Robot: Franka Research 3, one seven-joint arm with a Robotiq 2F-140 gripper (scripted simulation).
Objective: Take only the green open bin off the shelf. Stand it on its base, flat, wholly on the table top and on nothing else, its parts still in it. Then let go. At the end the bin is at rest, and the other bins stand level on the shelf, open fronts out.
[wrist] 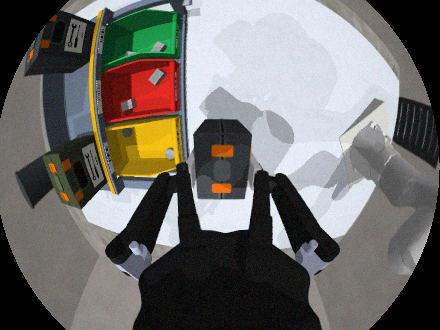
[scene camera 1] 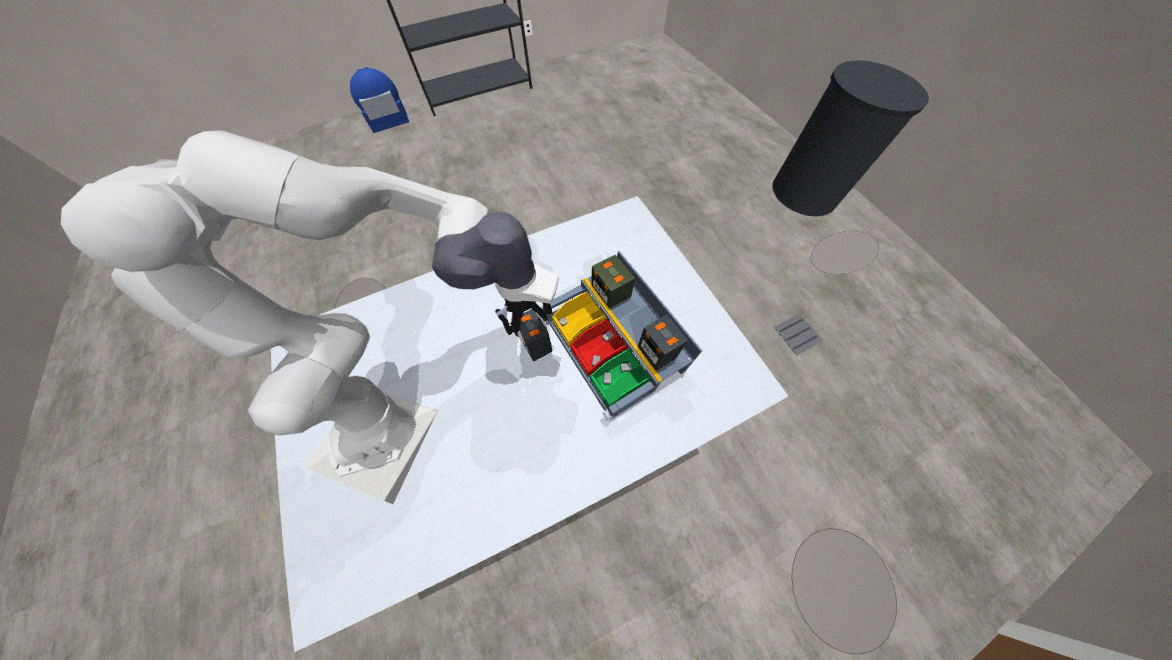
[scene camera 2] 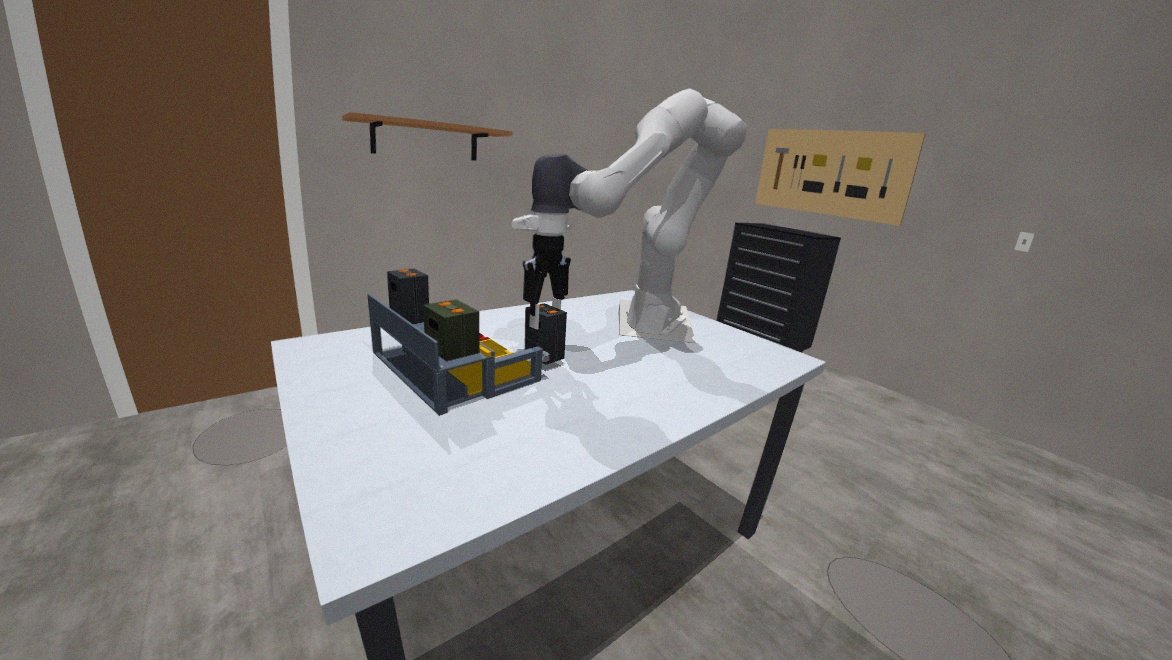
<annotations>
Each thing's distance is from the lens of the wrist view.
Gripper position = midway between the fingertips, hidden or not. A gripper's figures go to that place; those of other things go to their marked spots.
gripper (wrist: pixel 221 156): 21 cm
green bin (wrist: pixel 136 33): 39 cm
</annotations>
